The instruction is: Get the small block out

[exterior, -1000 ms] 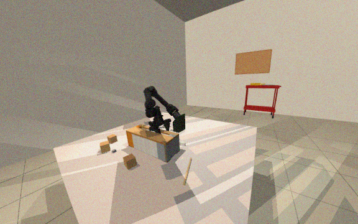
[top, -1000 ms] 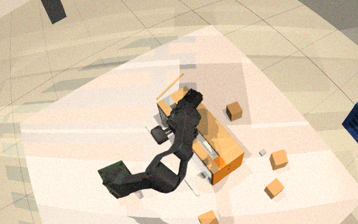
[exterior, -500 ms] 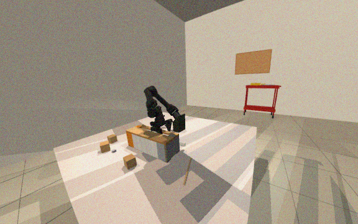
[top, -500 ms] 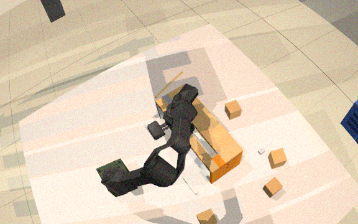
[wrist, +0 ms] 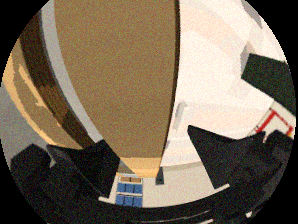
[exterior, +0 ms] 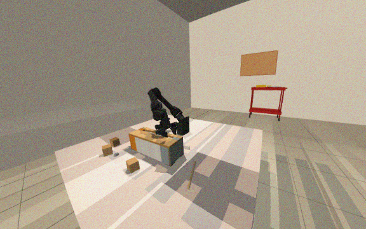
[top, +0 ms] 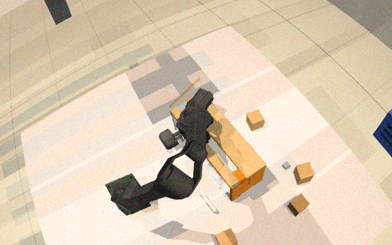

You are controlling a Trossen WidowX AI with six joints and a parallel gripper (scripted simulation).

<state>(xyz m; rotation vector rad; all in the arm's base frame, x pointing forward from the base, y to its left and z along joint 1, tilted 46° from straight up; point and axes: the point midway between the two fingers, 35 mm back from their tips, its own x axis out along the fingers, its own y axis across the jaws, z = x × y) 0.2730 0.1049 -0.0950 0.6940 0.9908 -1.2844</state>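
Now: the purple block 5 cm ahead of my gripper tip and 3 cm to the left of it. Round my gripper tip: box (5 cm ahead, 9 cm to the right, 2 cm below); wooden stick (9 cm ahead, 25 cm to the left, 8 cm below).
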